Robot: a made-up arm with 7 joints.
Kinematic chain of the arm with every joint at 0, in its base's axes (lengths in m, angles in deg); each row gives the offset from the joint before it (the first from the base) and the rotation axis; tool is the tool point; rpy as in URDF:
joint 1: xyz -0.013 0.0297 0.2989 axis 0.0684 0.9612 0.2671
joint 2: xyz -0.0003 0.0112 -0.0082 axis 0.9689 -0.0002 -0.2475
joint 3: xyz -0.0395 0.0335 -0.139 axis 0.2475 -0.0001 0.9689
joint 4: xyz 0.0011 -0.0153 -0.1 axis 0.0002 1 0
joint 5: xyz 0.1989 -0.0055 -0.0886 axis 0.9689 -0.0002 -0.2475
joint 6: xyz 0.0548 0.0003 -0.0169 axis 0.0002 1 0
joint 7: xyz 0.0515 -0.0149 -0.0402 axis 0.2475 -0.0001 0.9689
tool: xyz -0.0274 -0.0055 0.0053 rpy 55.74 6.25 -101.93
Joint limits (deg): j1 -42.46..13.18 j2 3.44..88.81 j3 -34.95..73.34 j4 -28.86..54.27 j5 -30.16..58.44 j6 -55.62..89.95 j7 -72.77..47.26
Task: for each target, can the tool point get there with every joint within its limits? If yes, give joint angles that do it. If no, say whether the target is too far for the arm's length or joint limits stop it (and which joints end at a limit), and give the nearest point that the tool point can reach.
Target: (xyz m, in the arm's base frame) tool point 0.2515 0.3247 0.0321
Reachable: yes | joints -13.50 62.37 -21.58 12.84 28.76 41.06 -7.47
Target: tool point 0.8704 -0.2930 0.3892
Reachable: no: too far | nearest point 0.4106 -0.0745 0.2038 | short by 0.542 m
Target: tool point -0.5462 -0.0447 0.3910
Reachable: no: joint limits stop it (at a limit: joint 1, joint 2, joint 3, joint 4, joint 5, joint 7) | nearest point -0.0734 0.2107 0.6129 | short by 0.581 m
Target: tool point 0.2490 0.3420 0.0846
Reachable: yes | joints -7.83 22.93 37.59 -7.26 -4.36 18.84 -51.09
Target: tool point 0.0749 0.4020 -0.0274
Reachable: yes | joints 6.05 18.83 48.21 8.49 43.00 25.85 11.40
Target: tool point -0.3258 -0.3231 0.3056
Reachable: no: joint limits stop it (at a limit: joint 1, joint 2, joint 3, joint 4, joint 5, joint 6, joint 7) | nearest point 0.0623 -0.1226 0.0449 | short by 0.509 m
